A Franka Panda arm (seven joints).
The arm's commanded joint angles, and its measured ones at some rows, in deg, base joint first. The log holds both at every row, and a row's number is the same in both.
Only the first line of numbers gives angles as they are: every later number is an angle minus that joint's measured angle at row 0.
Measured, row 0: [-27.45, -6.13, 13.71, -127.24, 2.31, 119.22, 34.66]
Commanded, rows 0 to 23: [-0.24, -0.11, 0.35, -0.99, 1.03, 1.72, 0.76]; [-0.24, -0.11, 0.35, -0.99, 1.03, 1.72, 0.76]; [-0.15, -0.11, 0.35, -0.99, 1.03, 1.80, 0.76]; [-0.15, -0.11, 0.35, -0.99, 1.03, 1.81, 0.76]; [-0.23, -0.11, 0.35, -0.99, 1.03, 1.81, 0.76]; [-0.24, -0.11, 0.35, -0.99, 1.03, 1.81, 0.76]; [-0.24, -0.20, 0.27, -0.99, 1.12, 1.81, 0.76]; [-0.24, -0.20, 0.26, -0.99, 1.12, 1.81, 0.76]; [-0.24, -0.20, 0.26, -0.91, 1.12, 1.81, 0.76]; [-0.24, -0.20, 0.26, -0.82, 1.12, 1.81, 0.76]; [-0.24, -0.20, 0.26, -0.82, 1.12, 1.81, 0.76]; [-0.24, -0.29, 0.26, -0.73, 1.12, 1.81, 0.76]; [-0.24, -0.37, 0.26, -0.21, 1.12, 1.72, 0.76]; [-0.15, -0.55, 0.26, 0.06, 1.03, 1.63, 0.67]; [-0.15, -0.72, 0.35, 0.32, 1.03, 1.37, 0.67]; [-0.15, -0.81, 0.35, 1.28, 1.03, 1.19, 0.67]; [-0.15, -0.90, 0.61, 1.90, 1.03, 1.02, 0.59]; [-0.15, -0.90, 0.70, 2.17, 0.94, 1.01, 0.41]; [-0.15, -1.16, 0.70, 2.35, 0.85, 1.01, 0.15]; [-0.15, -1.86, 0.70, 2.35, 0.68, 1.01, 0.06]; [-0.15, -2.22, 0.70, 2.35, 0.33, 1.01, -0.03]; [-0.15, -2.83, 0.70, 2.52, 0.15, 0.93, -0.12]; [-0.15, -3.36, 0.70, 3.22, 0.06, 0.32, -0.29]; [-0.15, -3.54, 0.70, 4.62, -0.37, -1.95, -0.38]
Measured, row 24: [0.07, -1.58, 0.27, 2.83, 0.02, 0.31, -0.01]
